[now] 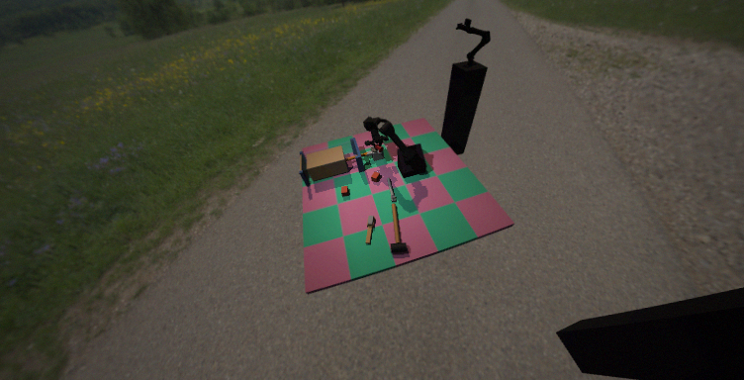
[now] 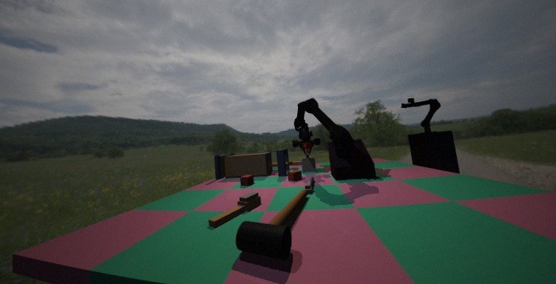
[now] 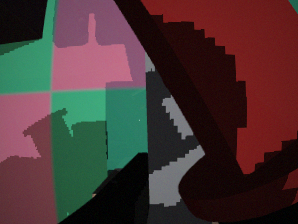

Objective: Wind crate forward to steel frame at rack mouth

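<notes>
Right now the red knob is 5 cm above my gripper tip and 3 cm to the left of it. Round my gripper tip: grey winch (9 cm below, 8 cm to the right, 1 cm behind); frame (16 cm ahead, 6 cm to the right, 1 cm below); winch handle (2 cm above).
</notes>
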